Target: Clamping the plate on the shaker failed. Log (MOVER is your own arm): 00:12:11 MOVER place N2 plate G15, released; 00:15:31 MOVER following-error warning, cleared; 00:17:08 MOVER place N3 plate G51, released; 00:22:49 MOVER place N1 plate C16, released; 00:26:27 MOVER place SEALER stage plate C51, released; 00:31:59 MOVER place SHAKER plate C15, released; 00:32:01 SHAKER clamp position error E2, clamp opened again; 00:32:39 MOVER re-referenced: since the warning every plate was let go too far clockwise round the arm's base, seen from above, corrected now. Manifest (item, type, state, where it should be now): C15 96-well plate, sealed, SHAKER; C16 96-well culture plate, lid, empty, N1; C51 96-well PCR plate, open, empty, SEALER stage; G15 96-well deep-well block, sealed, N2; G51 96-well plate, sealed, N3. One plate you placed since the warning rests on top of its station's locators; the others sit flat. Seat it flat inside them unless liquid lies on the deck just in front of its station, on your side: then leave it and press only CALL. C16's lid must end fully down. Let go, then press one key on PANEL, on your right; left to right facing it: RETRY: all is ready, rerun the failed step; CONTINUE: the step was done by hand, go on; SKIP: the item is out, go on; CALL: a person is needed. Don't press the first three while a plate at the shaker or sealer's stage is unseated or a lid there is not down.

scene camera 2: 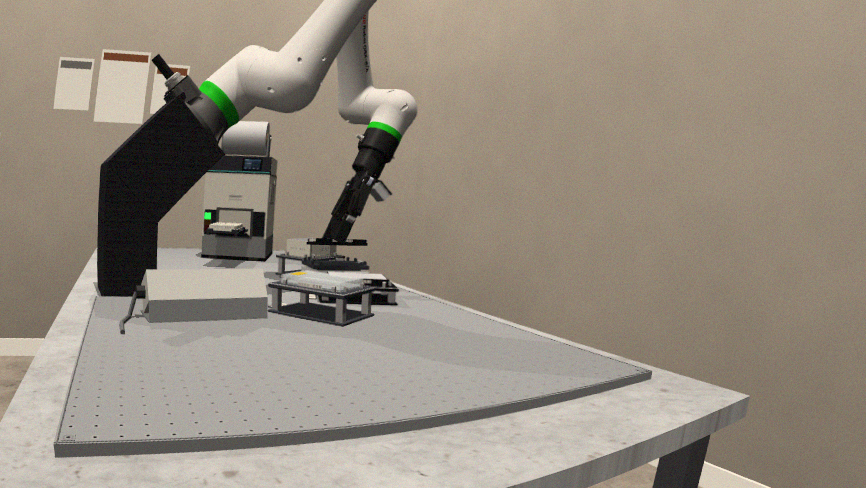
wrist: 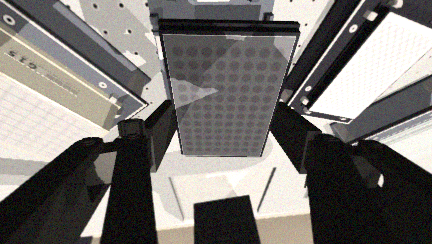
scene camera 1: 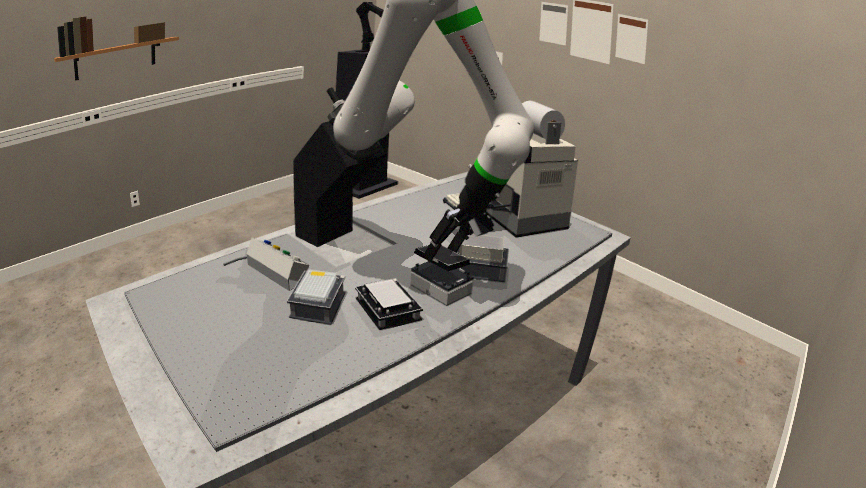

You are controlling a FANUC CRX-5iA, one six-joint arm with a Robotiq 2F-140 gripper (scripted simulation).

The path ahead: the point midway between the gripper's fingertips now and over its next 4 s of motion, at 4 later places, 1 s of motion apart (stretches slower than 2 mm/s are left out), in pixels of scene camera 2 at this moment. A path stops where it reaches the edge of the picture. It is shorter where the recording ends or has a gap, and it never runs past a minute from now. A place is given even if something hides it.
My gripper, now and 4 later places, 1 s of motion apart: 332, 242; 333, 224; 332, 222; 332, 226; 332, 229
